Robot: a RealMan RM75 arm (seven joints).
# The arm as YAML. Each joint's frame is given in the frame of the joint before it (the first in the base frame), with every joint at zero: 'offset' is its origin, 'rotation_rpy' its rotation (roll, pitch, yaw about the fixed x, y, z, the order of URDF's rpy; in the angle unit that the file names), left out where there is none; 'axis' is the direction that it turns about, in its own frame. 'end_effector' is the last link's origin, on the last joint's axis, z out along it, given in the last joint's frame.
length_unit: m
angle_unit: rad
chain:
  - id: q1
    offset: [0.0, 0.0, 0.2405]
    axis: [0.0, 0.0, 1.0]
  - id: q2
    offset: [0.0, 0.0, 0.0]
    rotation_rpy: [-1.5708, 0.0, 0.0]
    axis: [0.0, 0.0, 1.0]
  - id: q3
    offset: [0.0, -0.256, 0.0]
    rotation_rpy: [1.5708, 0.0, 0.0]
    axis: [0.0, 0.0, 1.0]
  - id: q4
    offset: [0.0, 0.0, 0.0]
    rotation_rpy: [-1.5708, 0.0, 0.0]
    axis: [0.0, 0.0, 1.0]
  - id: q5
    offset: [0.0, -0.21, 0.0]
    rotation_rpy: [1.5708, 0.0, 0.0]
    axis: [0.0, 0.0, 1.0]
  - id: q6
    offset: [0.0, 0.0, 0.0]
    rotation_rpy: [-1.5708, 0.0, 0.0]
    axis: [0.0, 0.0, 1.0]
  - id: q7
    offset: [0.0, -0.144, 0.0]
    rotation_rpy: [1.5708, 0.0, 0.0]
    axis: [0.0, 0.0, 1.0]
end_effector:
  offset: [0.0, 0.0, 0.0]
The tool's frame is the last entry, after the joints.
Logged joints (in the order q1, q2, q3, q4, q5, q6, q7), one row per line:
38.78, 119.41, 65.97, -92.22, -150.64, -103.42, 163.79
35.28, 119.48, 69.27, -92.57, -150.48, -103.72, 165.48
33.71, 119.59, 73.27, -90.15, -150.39, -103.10, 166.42
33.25, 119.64, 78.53, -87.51, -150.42, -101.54, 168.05
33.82, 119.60, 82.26, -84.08, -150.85, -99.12, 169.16
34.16, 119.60, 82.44, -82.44, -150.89, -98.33, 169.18
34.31, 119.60, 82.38, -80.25, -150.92, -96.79, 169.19
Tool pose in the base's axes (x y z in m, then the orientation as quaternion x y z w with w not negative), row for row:
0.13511, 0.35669, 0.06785, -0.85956, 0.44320, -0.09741, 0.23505
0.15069, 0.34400, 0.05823, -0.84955, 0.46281, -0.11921, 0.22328
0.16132, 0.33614, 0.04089, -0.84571, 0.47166, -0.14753, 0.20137
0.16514, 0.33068, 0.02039, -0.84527, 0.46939, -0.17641, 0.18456
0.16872, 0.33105, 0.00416, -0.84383, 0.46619, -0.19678, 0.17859
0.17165, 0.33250, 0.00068, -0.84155, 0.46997, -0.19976, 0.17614
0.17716, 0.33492, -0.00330, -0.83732, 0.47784, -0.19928, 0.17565
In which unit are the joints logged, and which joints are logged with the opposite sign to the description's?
The joints are logged in degrees. Opposite sign: q3.
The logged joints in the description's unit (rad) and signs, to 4 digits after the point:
0.6768, 2.0841, -1.1514, -1.6095, -2.6292, -1.8050, 2.8587
0.6158, 2.0853, -1.2090, -1.6157, -2.6264, -1.8103, 2.8882
0.5884, 2.0872, -1.2788, -1.5734, -2.6248, -1.7994, 2.9046
0.5803, 2.0881, -1.3706, -1.5273, -2.6253, -1.7722, 2.9330
0.5903, 2.0874, -1.4357, -1.4675, -2.6328, -1.7300, 2.9524
0.5962, 2.0874, -1.4388, -1.4388, -2.6335, -1.7162, 2.9527
0.5988, 2.0874, -1.4378, -1.4006, -2.6341, -1.6893, 2.9529

